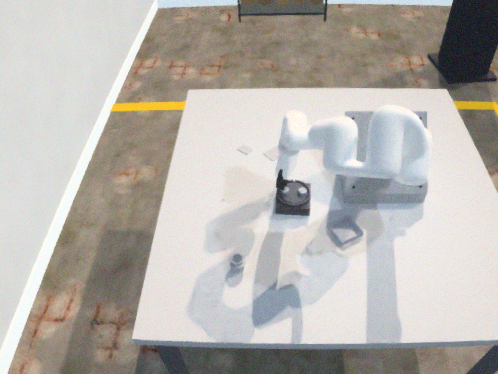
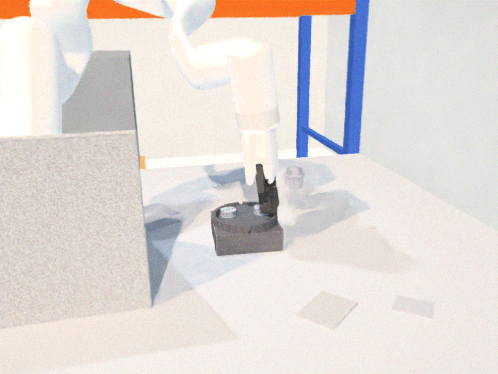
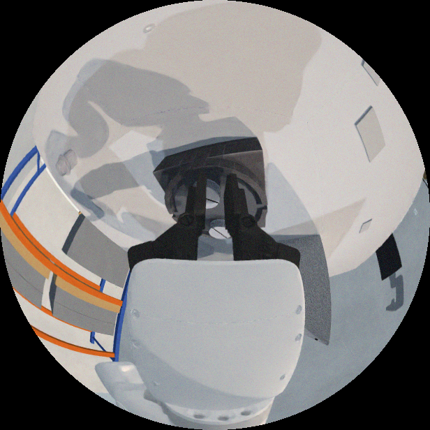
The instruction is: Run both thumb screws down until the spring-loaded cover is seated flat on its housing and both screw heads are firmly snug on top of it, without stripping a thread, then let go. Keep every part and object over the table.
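Where they show: gripper, fingertip midpoint: (image 1: 281, 186) (image 2: 270, 209); arm's base, origin of the base link: (image 2: 28, 188).
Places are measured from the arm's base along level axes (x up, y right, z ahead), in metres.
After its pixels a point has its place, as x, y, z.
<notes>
The dark square housing (image 1: 292, 211) @(-0.150, -0.111, 0.377) (image 2: 249, 242) @(-0.148, 0.011, 0.349) (image 3: 250, 145) stands on the table, with the round dark cover (image 1: 294, 195) @(-0.116, -0.067, 0.363) (image 2: 244, 219) @(-0.117, -0.027, 0.354) on top. Two silver slotted screw heads show on the cover. My gripper (image 1: 281, 187) @(-0.105, -0.025, 0.406) (image 2: 268, 212) @(-0.105, -0.025, 0.406) (image 3: 215, 184) points down at one screw head (image 2: 257, 210) @(-0.106, -0.034, 0.383) (image 3: 212, 200). Its fingers stand a little apart on either side of that head, with a gap showing; it is open and holds nothing. The other screw head (image 1: 302, 191) @(-0.104, -0.062, 0.334) (image 2: 228, 212) @(-0.105, -0.043, 0.328) (image 3: 219, 231) is on the robot-base side, free of the fingertips. Any gap under the cover is too small to tell.
The grey robot base block (image 1: 385, 196) @(-0.131, -0.106, 0.031) (image 2: 70, 225) @(-0.025, 0.111, 0.053) stands beside the housing. A grey open square frame (image 1: 334, 238) @(-0.164, -0.237, 0.247) and a small grey knob-like part (image 1: 237, 260) @(-0.160, -0.288, 0.591) (image 2: 294, 177) @(-0.137, -0.282, 0.581) (image 3: 66, 162) are on the table. Two flat tiles (image 1: 244, 149) @(-0.167, 0.265, 0.515) (image 1: 271, 153) @(-0.167, 0.223, 0.406) also lie there.
</notes>
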